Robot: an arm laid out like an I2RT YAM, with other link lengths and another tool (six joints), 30 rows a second.
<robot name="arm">
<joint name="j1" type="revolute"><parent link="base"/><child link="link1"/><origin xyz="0 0 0.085" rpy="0 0 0"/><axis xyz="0 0 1"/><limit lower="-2.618" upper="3.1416"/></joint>
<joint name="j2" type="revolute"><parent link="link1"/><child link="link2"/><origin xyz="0.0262 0.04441 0.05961" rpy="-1.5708 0 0"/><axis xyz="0 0 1"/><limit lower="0" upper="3.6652"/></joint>
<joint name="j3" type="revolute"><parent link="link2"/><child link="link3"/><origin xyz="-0.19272 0 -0.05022" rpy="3.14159 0 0"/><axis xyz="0 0 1"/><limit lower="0" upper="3.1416"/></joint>
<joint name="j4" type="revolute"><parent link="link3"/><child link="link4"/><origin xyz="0.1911 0.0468 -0.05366" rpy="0 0 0"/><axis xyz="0 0 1"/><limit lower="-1.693" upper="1.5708"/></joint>
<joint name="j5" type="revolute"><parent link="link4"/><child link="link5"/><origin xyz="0.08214 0.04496 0.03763" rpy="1.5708 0 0"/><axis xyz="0 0 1"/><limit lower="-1.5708" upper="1.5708"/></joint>
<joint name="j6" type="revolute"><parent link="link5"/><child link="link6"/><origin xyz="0.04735 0 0.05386" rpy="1.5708 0 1.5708"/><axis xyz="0 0 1"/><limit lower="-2.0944" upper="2.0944"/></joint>
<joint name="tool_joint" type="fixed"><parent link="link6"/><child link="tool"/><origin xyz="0.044 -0.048 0.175" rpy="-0.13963 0 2.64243"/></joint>
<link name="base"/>
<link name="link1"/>
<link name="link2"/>
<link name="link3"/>
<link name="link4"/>
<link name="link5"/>
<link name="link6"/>
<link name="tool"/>
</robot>
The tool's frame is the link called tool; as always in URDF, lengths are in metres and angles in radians.
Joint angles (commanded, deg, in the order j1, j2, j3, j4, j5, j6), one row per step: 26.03, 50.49, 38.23, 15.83, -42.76, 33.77; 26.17, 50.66, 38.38, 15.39, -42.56, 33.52; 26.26, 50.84, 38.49, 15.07, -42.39, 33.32; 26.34, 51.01, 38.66, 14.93, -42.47, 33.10; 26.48, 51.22, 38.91, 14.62, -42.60, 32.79; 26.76, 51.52, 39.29, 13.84, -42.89, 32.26; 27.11, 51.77, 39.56, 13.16, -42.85, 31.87; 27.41, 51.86, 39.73, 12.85, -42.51, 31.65; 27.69, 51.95, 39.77, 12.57, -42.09, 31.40; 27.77, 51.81, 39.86, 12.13, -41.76, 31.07; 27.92, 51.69, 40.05, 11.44, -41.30, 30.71; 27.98, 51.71, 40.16, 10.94, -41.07, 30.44; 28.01, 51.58, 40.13, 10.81, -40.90, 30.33; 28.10, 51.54, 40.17, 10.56, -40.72, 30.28; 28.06, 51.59, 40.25, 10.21, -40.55, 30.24; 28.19, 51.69, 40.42, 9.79, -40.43, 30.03; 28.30, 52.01, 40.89, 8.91, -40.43, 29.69
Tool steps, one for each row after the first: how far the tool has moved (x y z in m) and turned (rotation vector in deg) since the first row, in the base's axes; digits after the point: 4 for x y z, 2 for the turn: 0.0005, 0.0005, -0.0017, -0.28, 0.19, -0.07; 0.0011, 0.0009, -0.0033, -0.52, 0.35, -0.16; 0.0008, 0.0017, -0.0034, -0.66, 0.27, -0.01; 0.0002, 0.0031, -0.0039, -0.90, 0.22, 0.25; -0.0014, 0.0057, -0.0059, -1.41, 0.34, 0.81; -0.0023, 0.0079, -0.0082, -1.84, 0.56, 1.11; -0.0025, 0.0087, -0.0087, -2.02, 0.57, 1.07; -0.0023, 0.0094, -0.0100, -2.25, 0.63, 0.93; -0.0020, 0.0089, -0.0102, -2.46, 0.51, 0.68; -0.0017, 0.0085, -0.0109, -2.77, 0.52, 0.36; -0.0012, 0.0083, -0.0124, -3.06, 0.64, 0.20; -0.0011, 0.0079, -0.0123, -3.11, 0.56, 0.06; -0.0011, 0.0079, -0.0130, -3.21, 0.67, -0.03; -0.0002, 0.0073, -0.0143, -3.38, 0.92, -0.24; -0.0003, 0.0079, -0.0155, -3.62, 1.03, -0.22; -0.0002, 0.0089, -0.0176, -4.09, 1.35, -0.10
